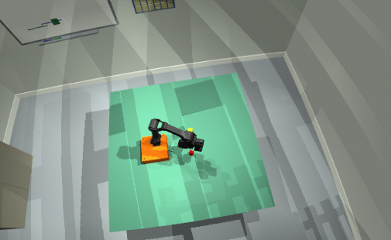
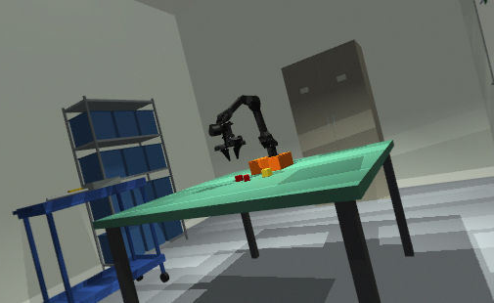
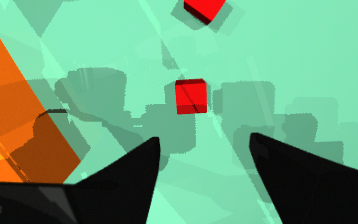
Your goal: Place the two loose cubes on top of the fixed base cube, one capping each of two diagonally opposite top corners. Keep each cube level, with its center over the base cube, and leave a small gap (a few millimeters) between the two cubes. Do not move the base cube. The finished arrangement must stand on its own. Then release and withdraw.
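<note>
Now: the yellow cube 200 mm to the left of my gripper tip, 110 mm below it and 20 mm ahead of it.
</note>
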